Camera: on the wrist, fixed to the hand. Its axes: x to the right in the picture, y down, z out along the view.
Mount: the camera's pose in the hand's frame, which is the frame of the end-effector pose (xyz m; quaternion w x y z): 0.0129 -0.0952 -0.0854 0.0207 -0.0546 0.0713 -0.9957
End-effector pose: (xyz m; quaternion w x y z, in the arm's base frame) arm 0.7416 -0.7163 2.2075 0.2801 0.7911 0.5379 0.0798
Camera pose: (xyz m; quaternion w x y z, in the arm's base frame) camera 0.6336 -0.6491 2.2258 0.0901 -0.5402 0.8145 -0.1915
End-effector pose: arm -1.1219 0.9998 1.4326 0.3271 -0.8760 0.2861 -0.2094
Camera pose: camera -1.1249 1.0121 1.5605 0.2700 0.3059 0.8316 0.3769
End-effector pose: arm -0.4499 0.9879 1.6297 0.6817 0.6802 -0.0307 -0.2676
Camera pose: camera -0.4350 1.0670 1.5295 0.2130 -0.0265 -0.7399 0.6375
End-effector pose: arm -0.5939 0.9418 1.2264 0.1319 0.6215 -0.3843 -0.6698
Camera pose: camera -0.4880 0.9672 1.1581 0.6029 -0.4361 -0.6569 0.1219
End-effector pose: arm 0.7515 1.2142 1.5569 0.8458 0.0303 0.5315 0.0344
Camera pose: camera 0.6826 1.1218 1.5000 0.0155 -0.5773 0.0996 -0.8103
